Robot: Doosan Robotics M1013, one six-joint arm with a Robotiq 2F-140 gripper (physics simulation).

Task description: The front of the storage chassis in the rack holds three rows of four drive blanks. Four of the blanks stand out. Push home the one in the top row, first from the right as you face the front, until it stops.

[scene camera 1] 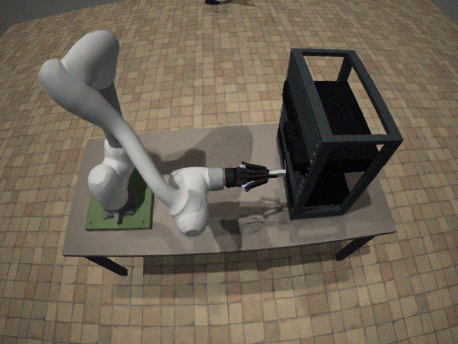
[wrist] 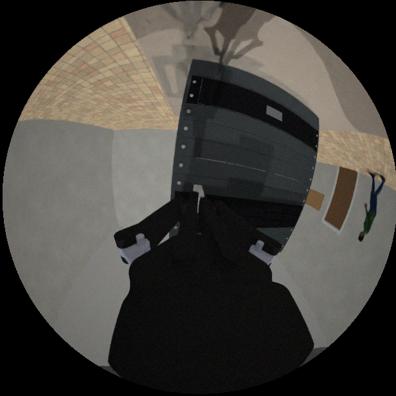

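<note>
My gripper is shut and empty, its pale fingertips together. It points level at the rack front. In scene camera 1 the tips reach the front edge of the rack. In the wrist view, where the table shows at the top, they overlap the rack front near its left bolted rail. A black band, which looks like the storage chassis, runs across the rack beside the fingers and is partly hidden by them. The single drive blanks are too dark to make out; whether the tips touch one, I cannot tell.
The rack stands at the right end of the table. The arm's base is on a green plate at the left end. Another black unit with a grey label sits in the rack. A person shows far off in the wrist view.
</note>
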